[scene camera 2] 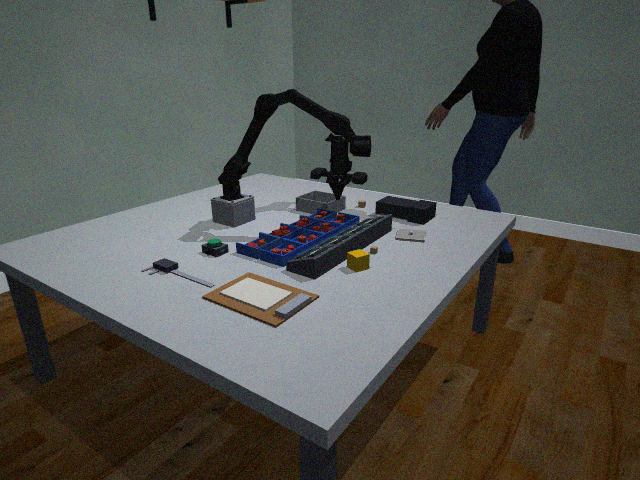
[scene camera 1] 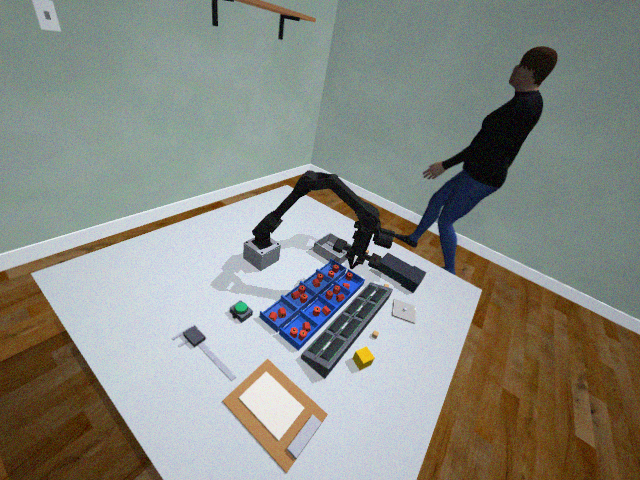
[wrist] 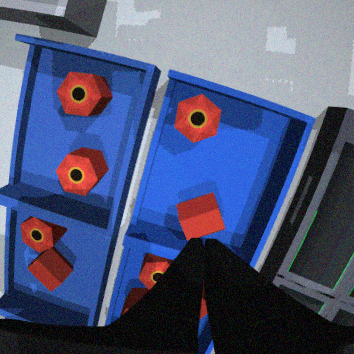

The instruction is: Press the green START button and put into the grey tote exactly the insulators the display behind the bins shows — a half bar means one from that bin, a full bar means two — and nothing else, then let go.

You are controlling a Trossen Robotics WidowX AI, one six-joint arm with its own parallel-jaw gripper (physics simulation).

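Observation:
My gripper (scene camera 1: 353,265) (scene camera 2: 338,198) (wrist: 201,248) is shut and empty, pointing down above the tote end of the blue bins (scene camera 1: 298,345) (scene camera 2: 263,256). In the wrist view its tips overlap the near edge of a red insulator (wrist: 201,216) lying on its side; another insulator (wrist: 197,118) stands upright in that same bin. Other bins hold two or three insulators. The grey tote (scene camera 1: 323,250) (scene camera 2: 307,203) stands beyond the bins; its floor is partly hidden. The green START button (scene camera 1: 241,307) (scene camera 2: 214,241) is at the opposite end. The dark display (scene camera 1: 320,365) (scene camera 2: 315,267) shows thin light bars, too small to read.
A black box (scene camera 1: 399,270) (scene camera 2: 405,208), a pale plate (scene camera 1: 403,311) (scene camera 2: 410,236), a yellow cube (scene camera 1: 363,357) (scene camera 2: 357,260) and small wooden cubes lie beyond the display. Calipers (scene camera 1: 194,335) (scene camera 2: 165,265) and a clipboard (scene camera 1: 233,401) (scene camera 2: 211,296) lie nearer the camera. A person stands behind the table.

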